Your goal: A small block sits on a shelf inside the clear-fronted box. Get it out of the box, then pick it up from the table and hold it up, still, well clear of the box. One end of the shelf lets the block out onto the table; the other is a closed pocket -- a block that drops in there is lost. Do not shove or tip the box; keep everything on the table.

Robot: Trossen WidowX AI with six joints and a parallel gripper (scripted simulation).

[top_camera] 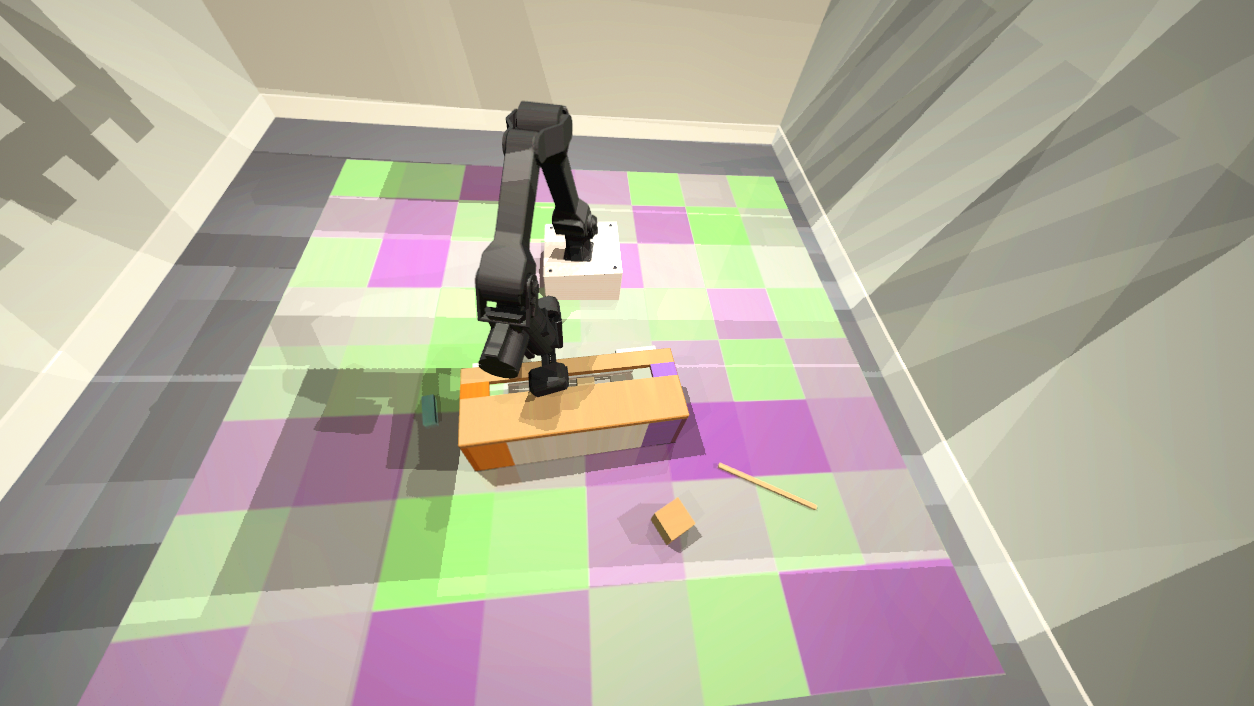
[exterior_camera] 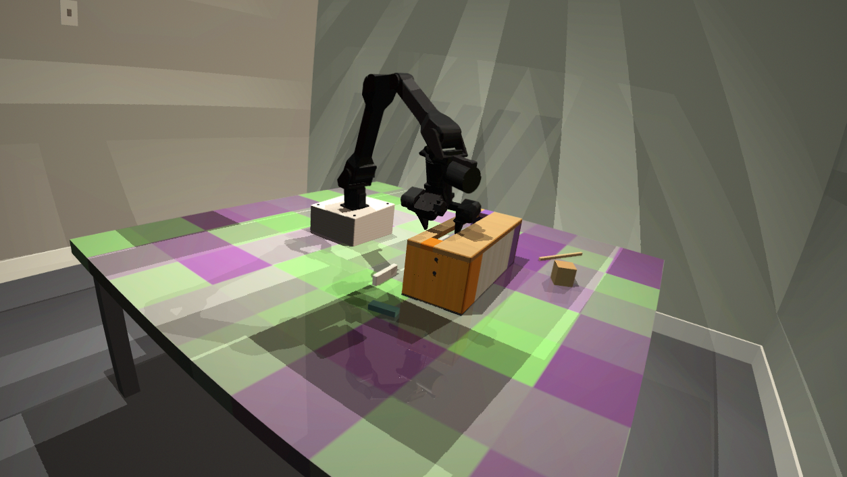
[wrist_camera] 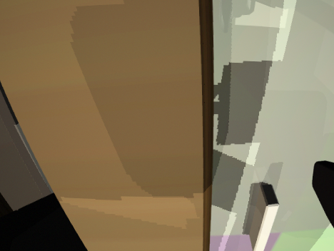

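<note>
My gripper tip is 40 mm above the wooden box, 30 mm short of it and 20 mm to the right of it. Also, from my gripper tip: thin wooden stick: 410 mm to the left, 160 mm ahead, 90 mm below; then tan cube: 250 mm ahead, 220 mm to the left, 70 mm below; then cyan block: 250 mm to the right, 90 mm below, 80 mm ahead.
</note>
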